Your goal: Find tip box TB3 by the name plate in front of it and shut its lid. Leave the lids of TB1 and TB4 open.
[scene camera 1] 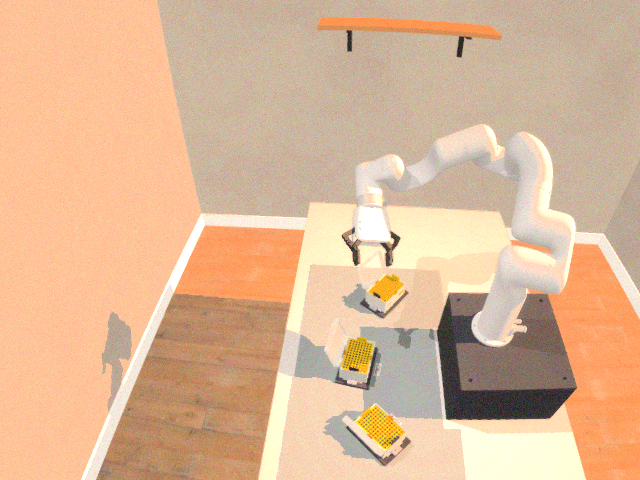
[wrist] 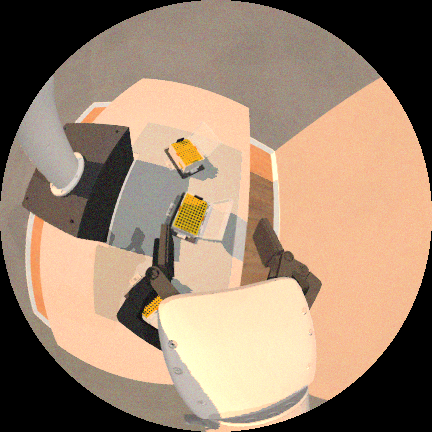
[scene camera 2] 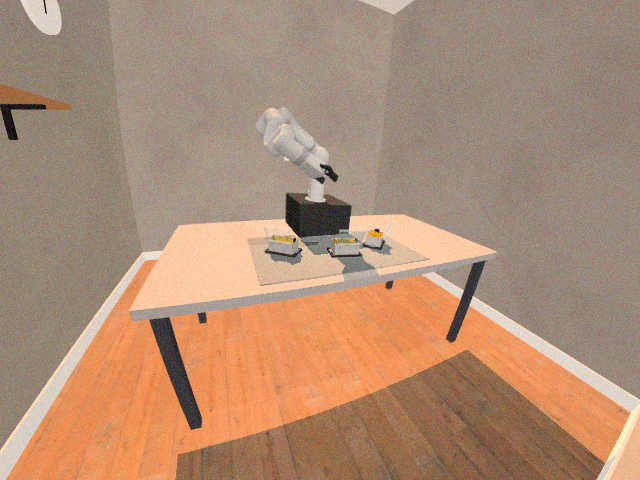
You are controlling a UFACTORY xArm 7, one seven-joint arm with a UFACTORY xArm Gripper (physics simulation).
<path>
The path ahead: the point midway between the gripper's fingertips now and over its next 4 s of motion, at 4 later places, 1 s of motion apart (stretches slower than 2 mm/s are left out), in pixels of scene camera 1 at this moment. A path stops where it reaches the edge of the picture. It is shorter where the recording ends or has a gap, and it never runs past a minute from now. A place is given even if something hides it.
My gripper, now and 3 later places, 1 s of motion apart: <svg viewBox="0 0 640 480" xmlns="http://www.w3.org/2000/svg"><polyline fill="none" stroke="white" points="373,265 363,322 362,334 384,341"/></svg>
</path>
